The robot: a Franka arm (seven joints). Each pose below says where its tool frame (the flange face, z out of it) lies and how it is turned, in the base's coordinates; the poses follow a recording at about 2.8 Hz.
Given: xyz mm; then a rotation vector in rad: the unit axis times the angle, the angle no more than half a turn.
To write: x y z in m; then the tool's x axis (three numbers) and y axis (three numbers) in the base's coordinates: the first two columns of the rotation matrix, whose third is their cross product. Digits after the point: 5 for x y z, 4 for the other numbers.
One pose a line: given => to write
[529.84, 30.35, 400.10, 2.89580, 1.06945, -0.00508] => [0.52984, 0.03035, 0.40010, 0.7601, 0.6494, -0.0220, 0.6496, -0.7586, 0.0501]
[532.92, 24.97, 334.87, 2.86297, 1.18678, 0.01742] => [0.53292, 0.02497, 0.33487, 0.7068, 0.7074, -0.0058, 0.7069, -0.7060, 0.0434]
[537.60, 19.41, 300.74, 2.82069, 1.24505, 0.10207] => [0.53760, 0.01941, 0.30074, 0.6723, 0.7393, 0.0376, 0.7356, -0.6729, 0.0785]
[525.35, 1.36, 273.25, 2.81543, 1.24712, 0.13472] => [0.52535, 0.00136, 0.27325, 0.6690, 0.7411, 0.0558, 0.7359, -0.6711, 0.0895]
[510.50, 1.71, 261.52, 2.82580, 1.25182, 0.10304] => [0.51050, 0.00171, 0.26152, 0.6702, 0.7410, 0.0409, 0.7377, -0.6712, 0.0719]
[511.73, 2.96, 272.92, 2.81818, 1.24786, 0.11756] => [0.51173, 0.00296, 0.27292, 0.6700, 0.7409, 0.0464, 0.7365, -0.6713, 0.0831]
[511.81, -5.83, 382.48, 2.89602, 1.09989, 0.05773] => [0.51181, -0.00583, 0.38248, 0.7474, 0.6641, 0.0195, 0.6625, -0.7472, 0.0536]
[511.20, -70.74, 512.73, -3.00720, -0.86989, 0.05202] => [0.51120, -0.07074, 0.51273, 0.8451, 0.5339, -0.0290, 0.5335, -0.8456, -0.0195]
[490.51, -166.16, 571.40, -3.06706, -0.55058, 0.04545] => [0.49051, -0.16616, 0.57140, 0.9372, 0.3481, -0.0243, 0.3473, -0.9373, -0.0299]
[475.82, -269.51, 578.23, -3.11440, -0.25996, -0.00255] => [0.47582, -0.26951, 0.57823, 0.9862, 0.1658, 0.0030, 0.1658, -0.9860, -0.0162]
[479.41, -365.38, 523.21, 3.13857, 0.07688, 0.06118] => [0.47941, -0.36538, 0.52321, 0.9980, 0.0490, 0.0389, 0.0489, -0.9988, 0.0024]
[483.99, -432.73, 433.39, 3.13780, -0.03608, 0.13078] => [0.48399, -0.43273, 0.43339, 0.9963, -0.0229, 0.0832, -0.0230, -0.9997, -0.0001]
